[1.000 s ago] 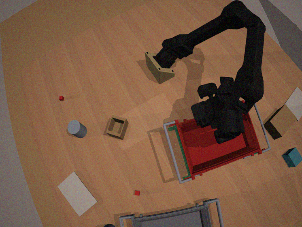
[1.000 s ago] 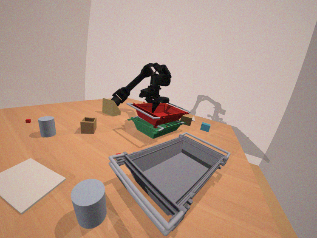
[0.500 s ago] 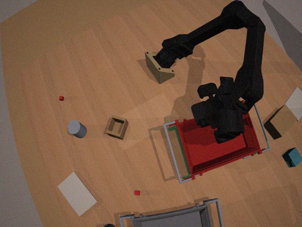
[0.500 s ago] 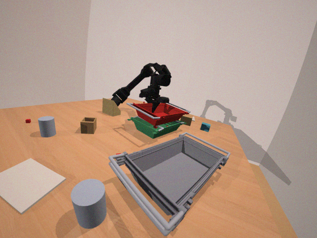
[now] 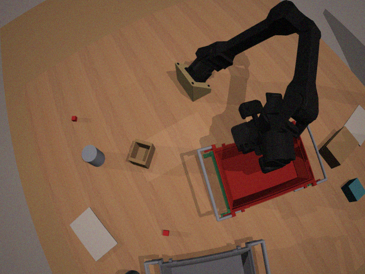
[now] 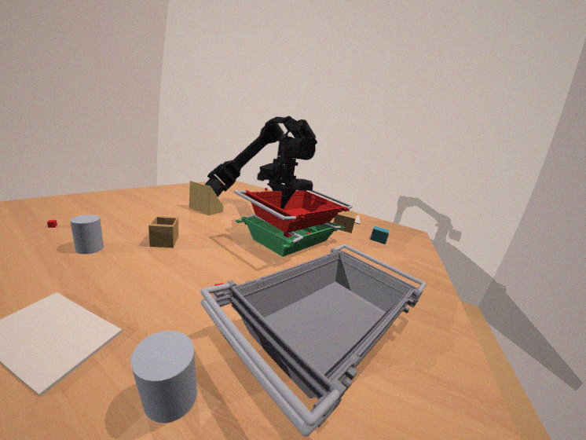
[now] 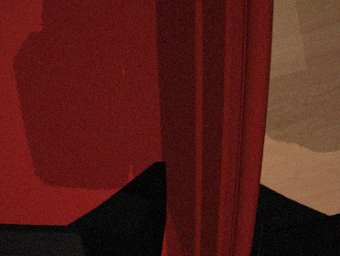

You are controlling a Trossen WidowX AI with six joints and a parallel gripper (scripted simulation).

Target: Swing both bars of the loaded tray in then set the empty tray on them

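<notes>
The red tray lies 7 cm ahead of my gripper tip, 3 cm above it and 2 cm to the right of it. Also, from my gripper tip: box 28 cm to the right, 18 cm behind, 7 cm below; tan block 27 cm to the left, 18 cm ahead, 6 cm below; teal cube 33 cm ahead, 22 cm to the left, 6 cm below.
</notes>
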